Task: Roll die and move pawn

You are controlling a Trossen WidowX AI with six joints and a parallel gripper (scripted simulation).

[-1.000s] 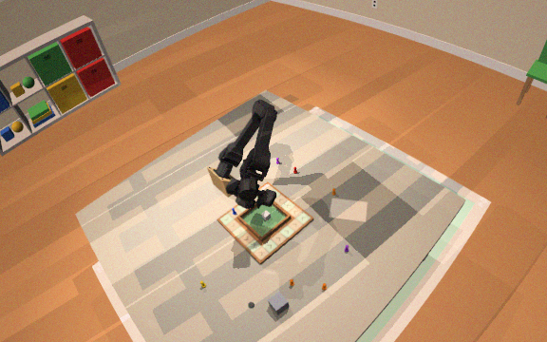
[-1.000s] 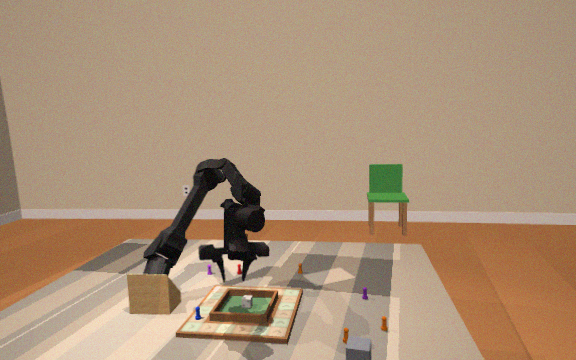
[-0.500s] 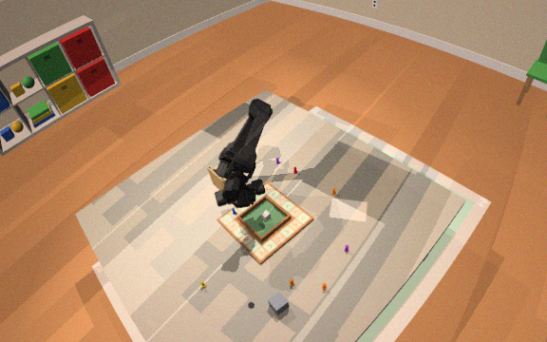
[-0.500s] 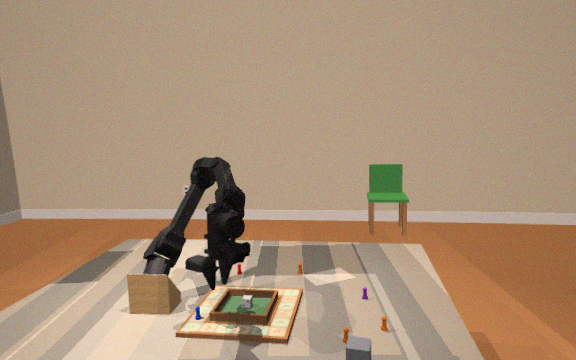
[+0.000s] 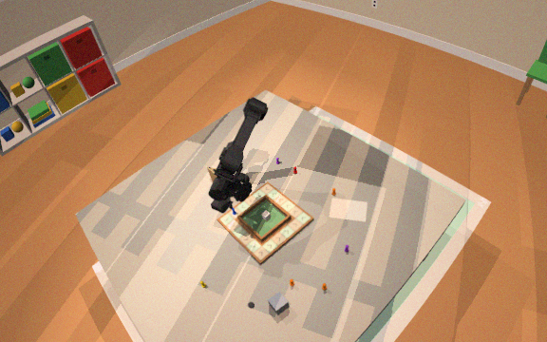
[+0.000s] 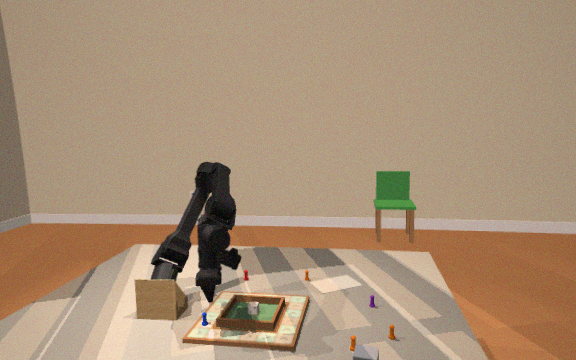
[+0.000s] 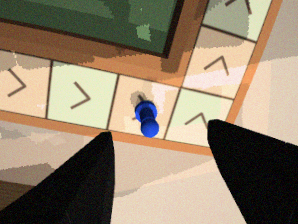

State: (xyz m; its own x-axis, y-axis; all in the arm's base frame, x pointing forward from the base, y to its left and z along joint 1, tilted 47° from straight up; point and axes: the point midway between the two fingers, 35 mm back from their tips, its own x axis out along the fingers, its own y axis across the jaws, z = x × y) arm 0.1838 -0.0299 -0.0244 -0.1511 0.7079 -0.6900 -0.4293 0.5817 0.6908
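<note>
The blue pawn is 20 mm behind my gripper tip, 10 mm to the right of it and 60 mm below it. From my gripper tip the other things lie so: white die (90 mm ahead, 90 mm to the left, 60 mm below); then yellow pawn (190 mm ahead, 270 mm to the right, 70 mm below); then green dice tray (90 mm ahead, 80 mm to the left, 80 mm below).
</note>
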